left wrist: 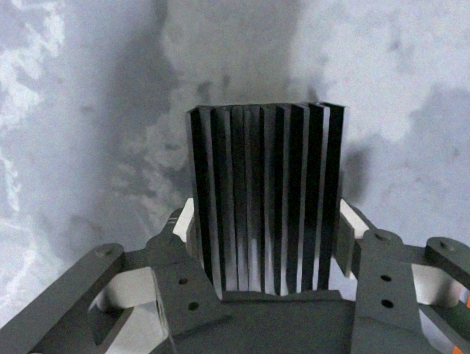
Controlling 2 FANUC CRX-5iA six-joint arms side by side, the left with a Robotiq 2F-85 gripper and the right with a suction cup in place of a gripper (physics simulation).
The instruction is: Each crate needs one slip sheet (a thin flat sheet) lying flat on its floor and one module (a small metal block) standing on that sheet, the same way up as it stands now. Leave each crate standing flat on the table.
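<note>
A black module (pixel 265 190) with tall parallel fins stands out in the middle of the left wrist view. My left gripper (pixel 267 225) is shut on it, with one pale fingertip pad against each side. The module's lower part is hidden behind the gripper's body. No crate wall or crate floor shows around the module, and no slip sheet shows. The right arm's suction cup does not show in this view.
A blue-grey, mottled surface (pixel 390 65) lies behind the module, with soft dark shadows to the left of the module and close by its right side. Small orange patches (pixel 468 301) show at the lower right edge; what they belong to is unclear.
</note>
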